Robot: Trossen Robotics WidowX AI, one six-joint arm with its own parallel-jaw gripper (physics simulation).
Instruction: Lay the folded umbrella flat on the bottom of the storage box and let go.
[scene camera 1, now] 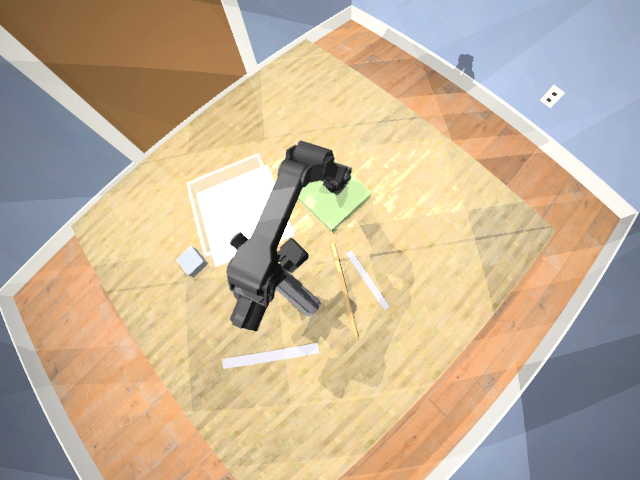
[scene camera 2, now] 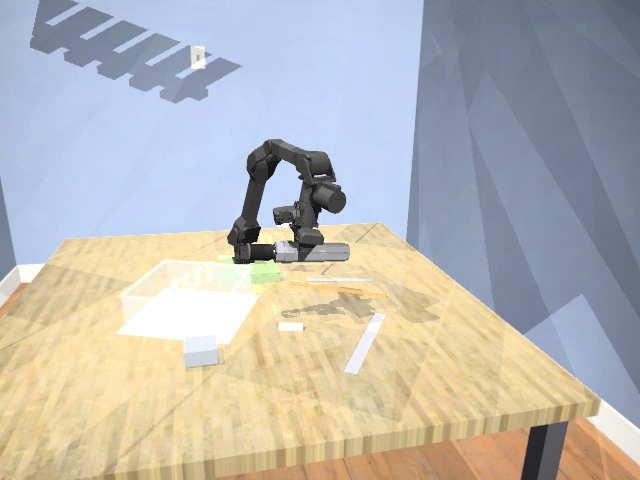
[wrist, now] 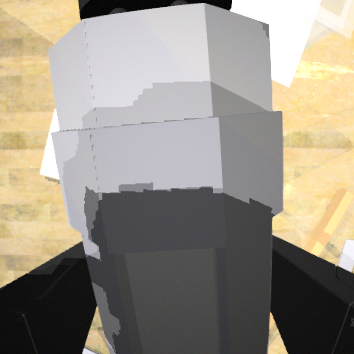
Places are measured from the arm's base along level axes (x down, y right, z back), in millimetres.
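Where they show: gripper, fingertip midpoint: (scene camera 2: 298,257) (wrist: 179,243); arm's base, link origin: (scene camera 1: 336,183) (scene camera 2: 243,260).
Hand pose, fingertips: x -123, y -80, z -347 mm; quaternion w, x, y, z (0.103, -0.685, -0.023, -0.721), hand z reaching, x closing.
Observation:
Each offset is from my fingertips to the centre of the thing.
The folded umbrella @(dx -15, dy -1, dz -1 mm) (scene camera 1: 299,295) (scene camera 2: 330,252) (wrist: 160,155) has a grey body and a black handle. It hangs roughly level above the table in the second scene view. My gripper (scene camera 2: 310,241) (wrist: 179,243) is shut on its grey body from above, with a black finger on each side in the wrist view. In the first scene view the arm hides the gripper and part of the umbrella. The handle end points toward the storage box @(dx +108, dy +273, dz +76 mm) (scene camera 1: 192,204) (scene camera 2: 131,305), which has clear walls and a bright white area. The grey body extends away from the box.
A green slab (scene camera 1: 336,209) (scene camera 2: 266,271) lies near the arm base. A blue-grey block @(dx +138, dy +283, dz -156 mm) (scene camera 1: 190,260) (scene camera 2: 200,352) is beside the box. A wooden stick @(dx +150, dy -153, dz +95 mm) (scene camera 1: 344,291) (wrist: 327,222), two pale strips @(dx +155, dy -110, dz -206 mm) (scene camera 1: 271,355) @(dx +155, dy -191, dz +164 mm) (scene camera 1: 368,280) and a small white block @(dx +150, dy +49, dz -91 mm) (scene camera 2: 291,326) lie on the table.

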